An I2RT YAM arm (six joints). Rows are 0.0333 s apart.
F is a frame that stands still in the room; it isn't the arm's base.
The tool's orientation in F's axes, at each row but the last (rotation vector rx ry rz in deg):
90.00, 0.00, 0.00
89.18, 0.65, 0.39
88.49, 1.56, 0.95
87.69, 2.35, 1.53
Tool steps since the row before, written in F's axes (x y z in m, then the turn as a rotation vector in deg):
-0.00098, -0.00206, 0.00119, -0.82, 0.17, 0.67
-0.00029, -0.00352, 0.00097, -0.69, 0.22, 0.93
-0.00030, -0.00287, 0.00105, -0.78, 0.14, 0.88
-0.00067, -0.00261, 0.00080, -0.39, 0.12, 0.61
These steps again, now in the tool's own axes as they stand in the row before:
-0.00098, 0.00119, 0.00206, -0.82, 0.67, -0.17
-0.00033, 0.00092, 0.00353, -0.69, 0.93, -0.21
-0.00039, 0.00097, 0.00289, -0.78, 0.88, -0.14
-0.00079, 0.00069, 0.00261, -0.39, 0.61, -0.11

